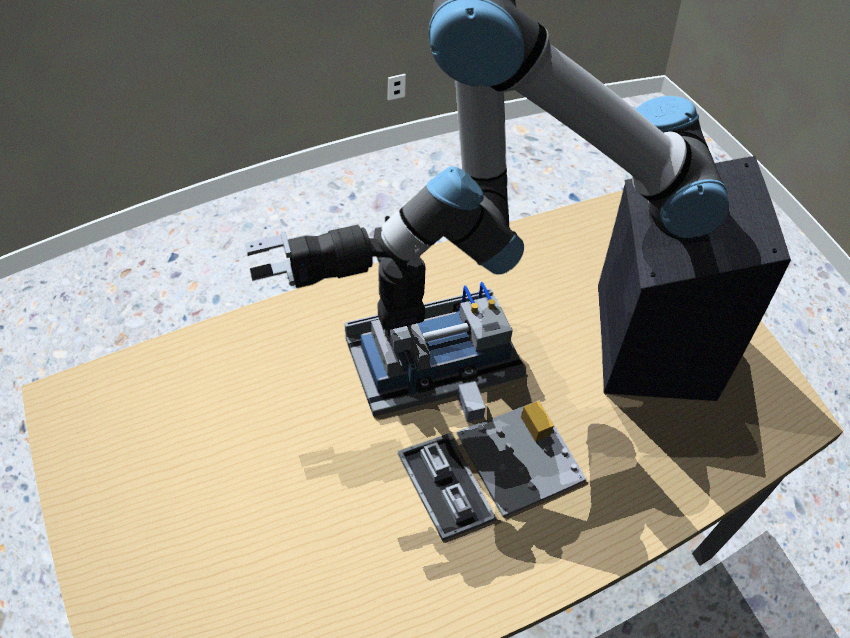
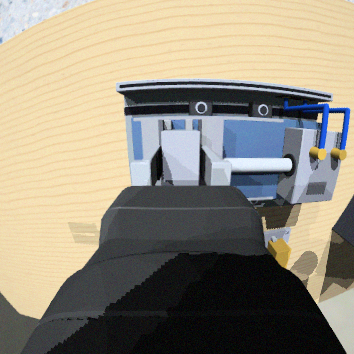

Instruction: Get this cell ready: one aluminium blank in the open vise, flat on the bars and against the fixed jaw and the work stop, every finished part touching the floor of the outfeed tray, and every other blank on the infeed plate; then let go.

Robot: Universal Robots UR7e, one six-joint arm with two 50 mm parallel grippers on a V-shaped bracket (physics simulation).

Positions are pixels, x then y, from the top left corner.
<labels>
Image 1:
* yellow block: 534, 416
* grey aluminium blank: 470, 399
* finished part: 432, 456
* finished part: 456, 501
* vise cylinder block: 480, 339
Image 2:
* grey aluminium blank: 179, 147
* vise cylinder block: 297, 141
</labels>
